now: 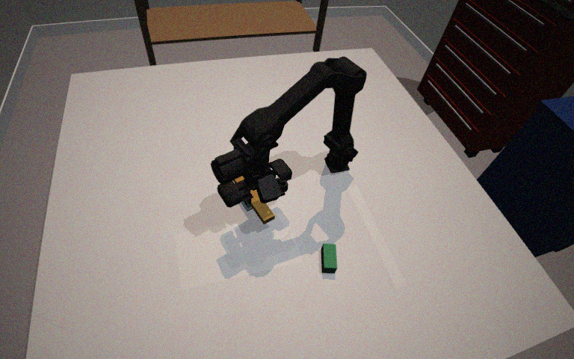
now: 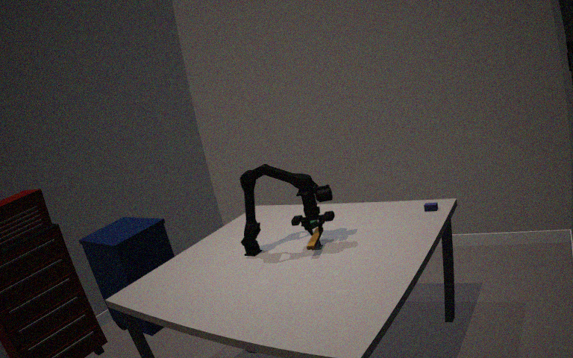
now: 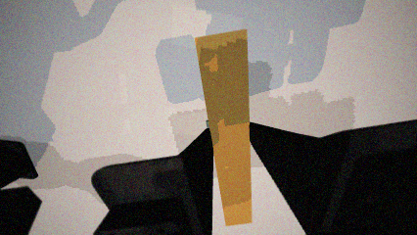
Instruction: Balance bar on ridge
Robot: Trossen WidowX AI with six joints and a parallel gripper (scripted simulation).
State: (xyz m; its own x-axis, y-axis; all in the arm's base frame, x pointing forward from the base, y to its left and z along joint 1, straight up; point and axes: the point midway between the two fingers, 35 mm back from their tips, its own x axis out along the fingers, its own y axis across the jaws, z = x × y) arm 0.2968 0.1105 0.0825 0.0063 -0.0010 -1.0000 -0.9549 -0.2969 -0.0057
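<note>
My gripper tip is now 3 cm to the left of the bar and 1 cm short of it. Also, from my gripper tip: blue block 44 cm ahead, 39 cm to the left, 3 cm below; green block 20 cm to the left, 15 cm behind, 3 cm below.
</note>
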